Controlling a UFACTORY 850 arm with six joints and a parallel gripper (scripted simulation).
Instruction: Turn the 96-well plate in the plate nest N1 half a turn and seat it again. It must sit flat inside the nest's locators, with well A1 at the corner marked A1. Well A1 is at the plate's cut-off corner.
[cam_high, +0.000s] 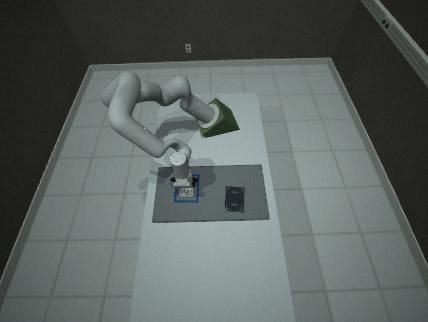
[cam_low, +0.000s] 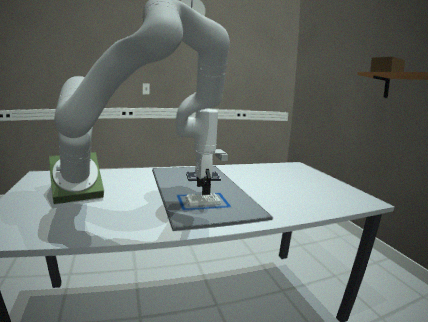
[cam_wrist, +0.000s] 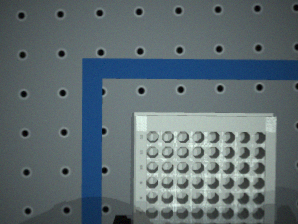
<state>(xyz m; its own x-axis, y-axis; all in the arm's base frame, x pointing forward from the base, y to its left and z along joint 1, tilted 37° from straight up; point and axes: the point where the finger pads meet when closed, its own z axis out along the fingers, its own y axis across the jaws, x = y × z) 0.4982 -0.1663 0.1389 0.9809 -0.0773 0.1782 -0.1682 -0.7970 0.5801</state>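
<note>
The white 96-well plate is 5 cm below my hand. From my hand the other things lie so: dark plate nest N1 (12 cm ahead, 29 cm to the left, 5 cm below).
</note>
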